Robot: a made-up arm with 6 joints. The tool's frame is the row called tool.
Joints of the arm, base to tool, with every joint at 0 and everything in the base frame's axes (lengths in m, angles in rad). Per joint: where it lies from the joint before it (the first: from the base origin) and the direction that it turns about. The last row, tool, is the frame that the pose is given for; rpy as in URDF.
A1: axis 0 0 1 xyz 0 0 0.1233
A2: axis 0.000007 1 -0.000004 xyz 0 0 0
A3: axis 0.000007 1 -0.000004 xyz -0.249 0 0.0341
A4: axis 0.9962 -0.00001 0.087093 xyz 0.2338 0 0.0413
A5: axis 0.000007 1 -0.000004 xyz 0 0 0
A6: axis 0.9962 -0.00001 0.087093 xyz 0.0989 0 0.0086
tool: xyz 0 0 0 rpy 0 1.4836 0
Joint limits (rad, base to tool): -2.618..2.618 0..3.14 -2.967..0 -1.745..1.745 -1.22..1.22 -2.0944..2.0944
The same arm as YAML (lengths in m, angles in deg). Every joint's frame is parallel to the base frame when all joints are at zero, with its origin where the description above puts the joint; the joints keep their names.
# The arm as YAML. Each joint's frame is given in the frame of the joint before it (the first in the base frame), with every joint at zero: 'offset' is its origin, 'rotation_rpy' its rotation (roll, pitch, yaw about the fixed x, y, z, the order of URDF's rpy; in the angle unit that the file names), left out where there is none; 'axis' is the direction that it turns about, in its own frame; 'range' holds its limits. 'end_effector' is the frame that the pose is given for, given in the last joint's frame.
length_unit: m
angle_unit: deg
chain:
  - id: A1
    offset: [0.0, 0.0, 0.1233]
    axis: "+z"
    range: [-150.0, 150.0]
  - id: A2
    offset: [0.0, 0.0, 0.0]
    axis: "+y"
    range: [0.0, 179.91]
  - id: A3
    offset: [-0.249, 0.0, 0.0341]
    axis: "+y"
    range: [-170.0, 0.0]
  - id: A4
    offset: [0.2338, 0.0, 0.0413]
    axis: [0.9962, 0.0, 0.0871]
    range: [-99.98, 99.98]
  - id: A5
    offset: [0.0, 0.0, 0.0]
    axis: "+y"
    range: [-69.9, 69.9]
  - id: A6
    offset: [0.0989, 0.0, 0.0086]
    axis: [0.9962, 0.0, 0.0871]
    range: [-120.0, 120.0]
end_effector:
  offset: [0.0, 0.0, 0.0]
  rotation_rpy: [0.0, 85.0, 0.0]

